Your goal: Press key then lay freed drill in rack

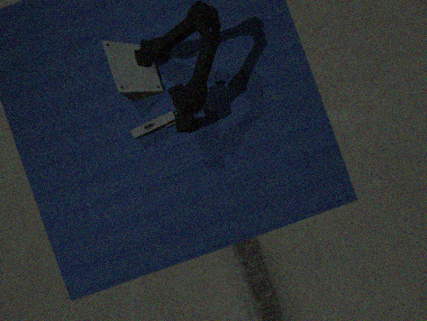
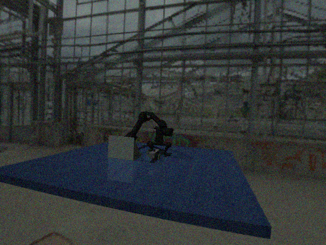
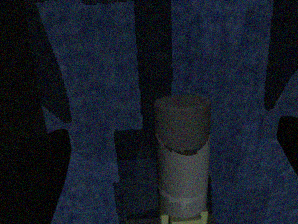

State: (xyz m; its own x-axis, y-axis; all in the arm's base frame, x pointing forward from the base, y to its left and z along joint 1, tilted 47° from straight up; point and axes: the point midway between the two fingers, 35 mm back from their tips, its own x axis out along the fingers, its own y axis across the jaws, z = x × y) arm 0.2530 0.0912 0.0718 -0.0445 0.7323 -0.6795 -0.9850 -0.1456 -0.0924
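Now: gripper tip 40 mm to the left of the drill and 40 mm below it. The rest, counted from my gripper tip: long grey block: 140 mm to the right, 30 mm above, 20 mm ahead.
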